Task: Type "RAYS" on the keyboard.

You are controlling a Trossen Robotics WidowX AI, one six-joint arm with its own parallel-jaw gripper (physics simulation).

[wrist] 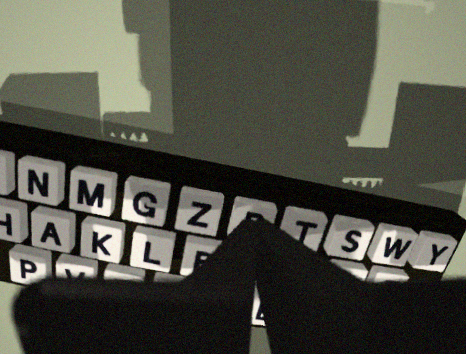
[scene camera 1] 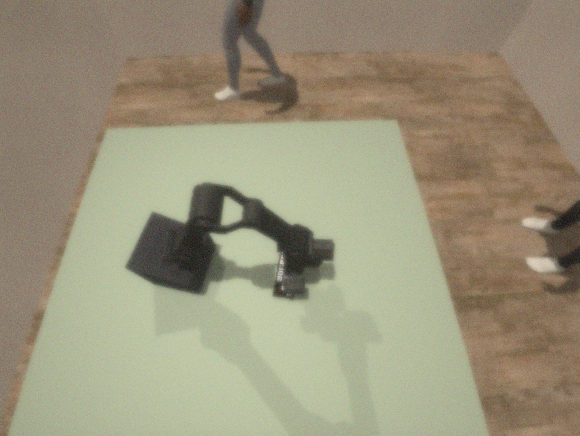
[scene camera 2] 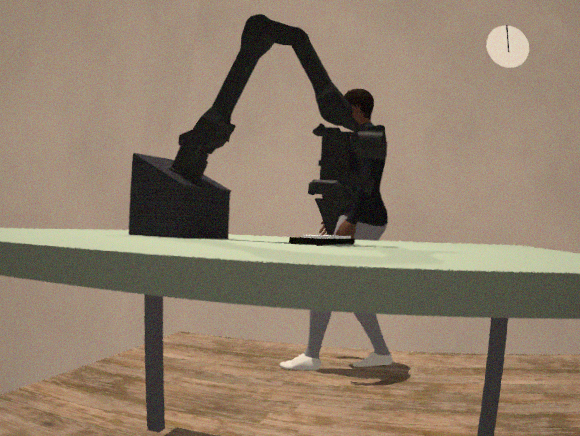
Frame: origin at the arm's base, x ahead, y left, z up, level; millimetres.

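Seen in the pictures: gripper, between the fingertips: [wrist: 253, 232] [scene camera 1: 292, 270] [scene camera 2: 330, 234]; arm's base, origin of its link: [scene camera 1: 174, 252] [scene camera 2: 184, 173].
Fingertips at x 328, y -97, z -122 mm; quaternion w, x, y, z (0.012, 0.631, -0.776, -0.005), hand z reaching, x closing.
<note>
Offsets run from my fingertips to a thing's top centre.
The black keyboard @[12 mm back, 16 mm left, 2 mm down] [scene camera 1: 279, 272] [scene camera 2: 320, 241] [wrist: 150, 164] with white lettered keys lies flat on the table. My gripper [scene camera 2: 329, 233] [wrist: 253, 232] is shut and empty, pointing down. In the wrist view its tips cover the lower part of the R key @[2 mm ahead, 0 mm left, 2 mm down] [wrist: 250, 206], in the row with the Z and T keys. The tips look at or very close to the key tops; whether R is pressed down cannot be told. The A key @[11 mm ahead, 72 mm left, 2 mm down] [wrist: 52, 232] is left in the second row. The S key @[12 mm back, 34 mm right, 2 mm down] [wrist: 348, 239] and Y key @[26 mm back, 69 mm right, 2 mm down] [wrist: 436, 252] are right of R. The fingers hide several lower keys.
The arm's dark base [scene camera 1: 170, 255] [scene camera 2: 177, 200] stands on the green table [scene camera 1: 150, 150] [scene camera 2: 450, 290], left of the keyboard. A person [scene camera 1: 232, 55] [scene camera 2: 370, 190] is beyond the table. Another person's shoes [scene camera 1: 542, 265] show at the right in scene camera 1.
</note>
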